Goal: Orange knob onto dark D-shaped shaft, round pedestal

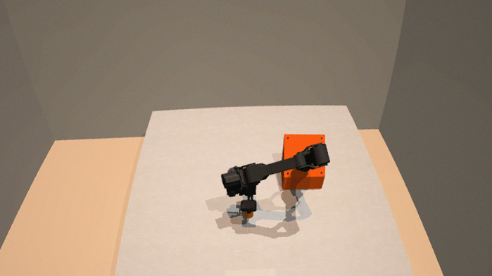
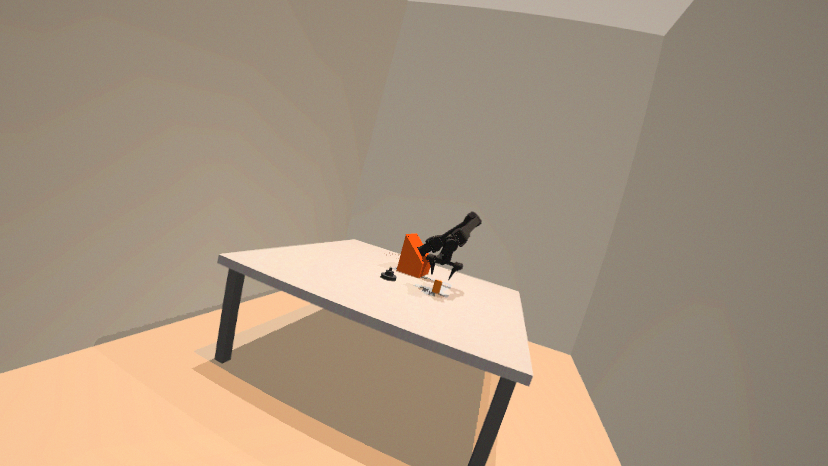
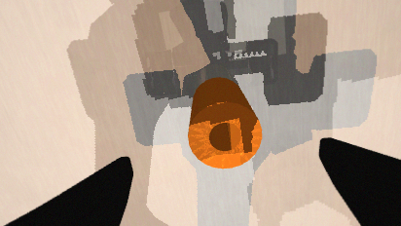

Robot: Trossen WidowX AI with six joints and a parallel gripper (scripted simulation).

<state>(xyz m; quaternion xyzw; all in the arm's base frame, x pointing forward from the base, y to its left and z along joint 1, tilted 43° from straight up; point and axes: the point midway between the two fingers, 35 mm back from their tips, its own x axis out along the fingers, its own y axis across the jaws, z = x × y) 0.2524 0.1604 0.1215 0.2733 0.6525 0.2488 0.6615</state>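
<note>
Now: the orange knob 50 mm below my gripper tip. The rest, counted from my gripper tip: pedestal: 60 mm ahead, 250 mm to the right, 50 mm below.
</note>
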